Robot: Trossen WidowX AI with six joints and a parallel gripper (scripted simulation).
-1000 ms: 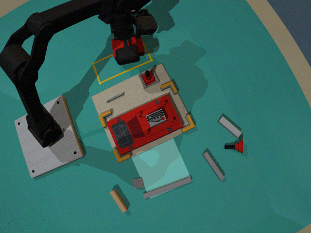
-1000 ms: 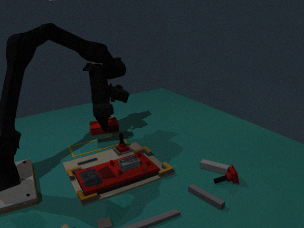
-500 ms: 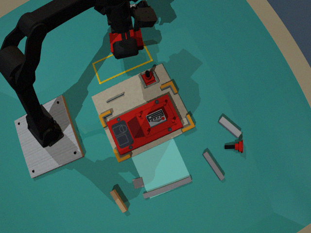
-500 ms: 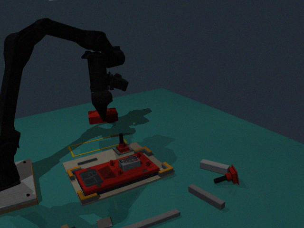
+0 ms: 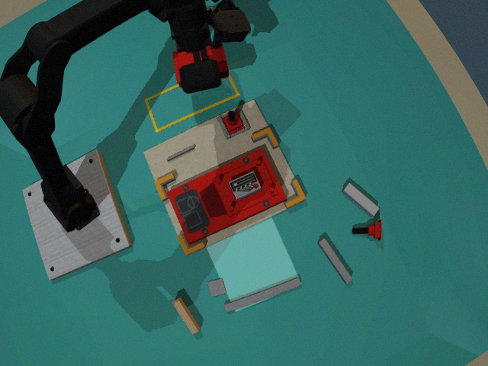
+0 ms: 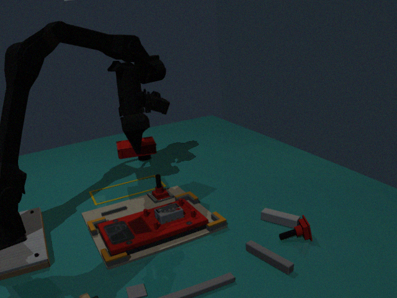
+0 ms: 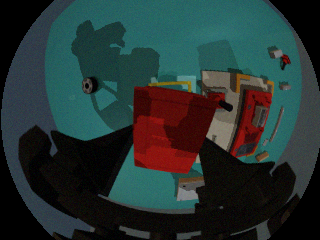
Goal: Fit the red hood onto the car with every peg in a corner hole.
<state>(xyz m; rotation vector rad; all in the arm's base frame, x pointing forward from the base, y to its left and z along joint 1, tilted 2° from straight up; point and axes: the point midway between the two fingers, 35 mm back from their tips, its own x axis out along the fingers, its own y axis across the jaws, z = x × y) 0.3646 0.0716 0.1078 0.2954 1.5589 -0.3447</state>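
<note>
The grey engine block lies 60 mm behind my gripper tip, 220 mm to the right of it and 80 mm below it. From my gripper tip the other things lie so: red hood (10 mm above); then long grey bar (150 mm behind, 410 mm to the right, 100 mm below); then black wheel (110 mm ahead, 170 mm to the left, 90 mm below).
</note>
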